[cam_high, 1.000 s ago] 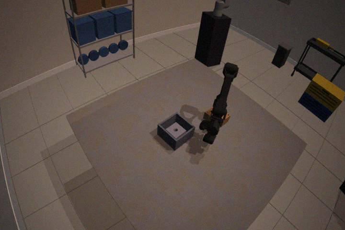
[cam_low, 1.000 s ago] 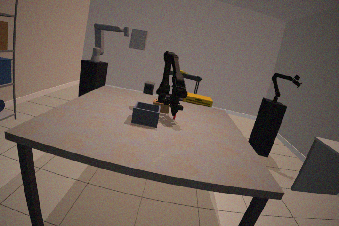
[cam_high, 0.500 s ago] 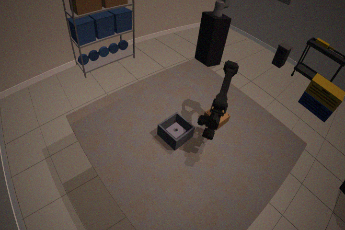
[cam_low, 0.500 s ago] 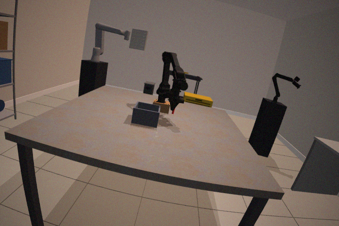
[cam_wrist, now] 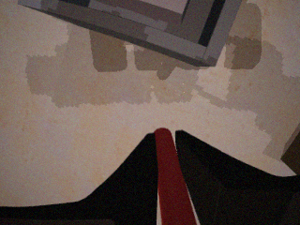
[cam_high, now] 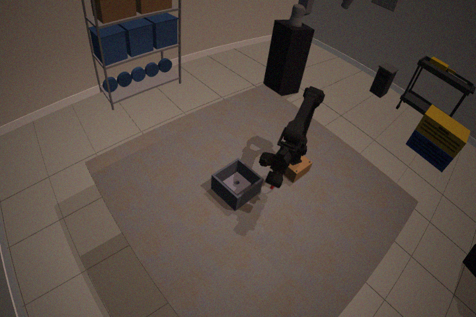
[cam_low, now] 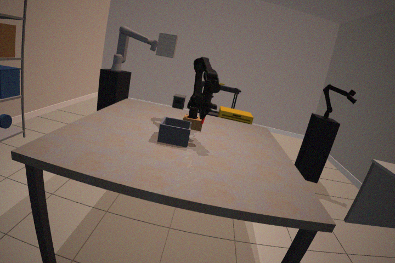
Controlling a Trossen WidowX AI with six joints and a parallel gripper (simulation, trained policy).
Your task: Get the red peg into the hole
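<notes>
My gripper tip is 11 cm to the left of the pale plate, 10 cm short of it and 8 cm above it. Round my gripper tip: red peg (2 cm above, 1 cm to the left, 1 cm behind); dark grey box (11 cm to the right, 10 cm below, 10 cm ahead).
</notes>
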